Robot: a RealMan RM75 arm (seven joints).
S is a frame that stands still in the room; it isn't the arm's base.
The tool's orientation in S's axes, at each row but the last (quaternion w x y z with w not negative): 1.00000 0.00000 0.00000 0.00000; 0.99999 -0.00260 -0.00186 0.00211; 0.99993 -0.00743 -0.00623 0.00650; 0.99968 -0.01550 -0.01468 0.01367; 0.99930 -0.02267 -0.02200 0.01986; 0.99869 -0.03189 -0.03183 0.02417; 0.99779 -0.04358 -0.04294 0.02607
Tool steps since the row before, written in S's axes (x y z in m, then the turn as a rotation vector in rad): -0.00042 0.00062 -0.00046 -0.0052 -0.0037 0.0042; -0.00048 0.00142 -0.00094 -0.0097 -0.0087 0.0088; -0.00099 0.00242 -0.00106 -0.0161 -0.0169 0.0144; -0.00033 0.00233 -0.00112 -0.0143 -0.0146 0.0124; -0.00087 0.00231 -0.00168 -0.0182 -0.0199 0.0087; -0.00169 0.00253 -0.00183 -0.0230 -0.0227 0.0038; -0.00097 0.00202 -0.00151 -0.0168 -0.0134 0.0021
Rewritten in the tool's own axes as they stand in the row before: -0.00042 0.00062 -0.00046 -0.0052 -0.0037 0.0042; -0.00048 0.00143 -0.00093 -0.0097 -0.0087 0.0088; -0.00097 0.00245 -0.00101 -0.0161 -0.0169 0.0143; -0.00030 0.00237 -0.00104 -0.0143 -0.0146 0.0124; -0.00085 0.00242 -0.00153 -0.0186 -0.0196 0.0086; -0.00167 0.00272 -0.00156 -0.0238 -0.0218 0.0039; -0.00098 0.00219 -0.00124 -0.0173 -0.0127 0.0024
